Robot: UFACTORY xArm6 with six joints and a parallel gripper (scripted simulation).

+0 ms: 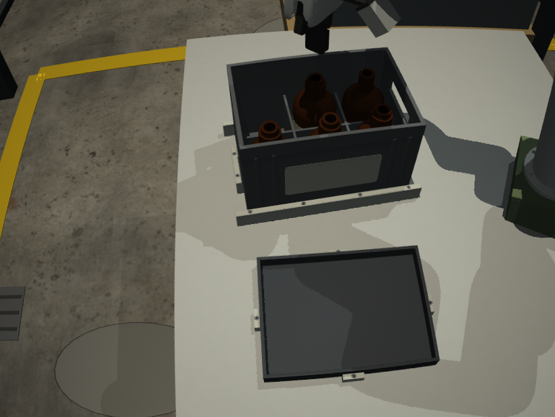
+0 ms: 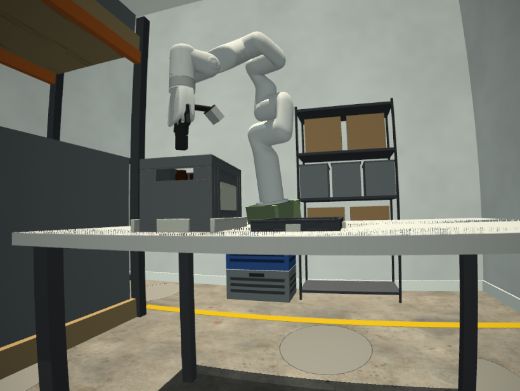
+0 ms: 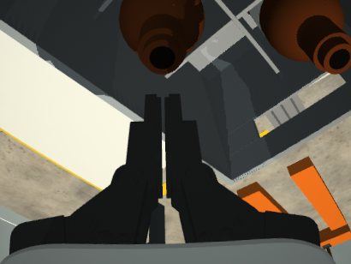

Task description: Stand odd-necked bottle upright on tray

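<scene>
The dark crate is 16 cm below my hand and 5 cm to the left of it. Round my hand: glass bottle: 16 cm below, 9 cm behind, 1 cm to the right; dark tray: 33 cm to the left, 23 cm below, 1 cm behind.
</scene>
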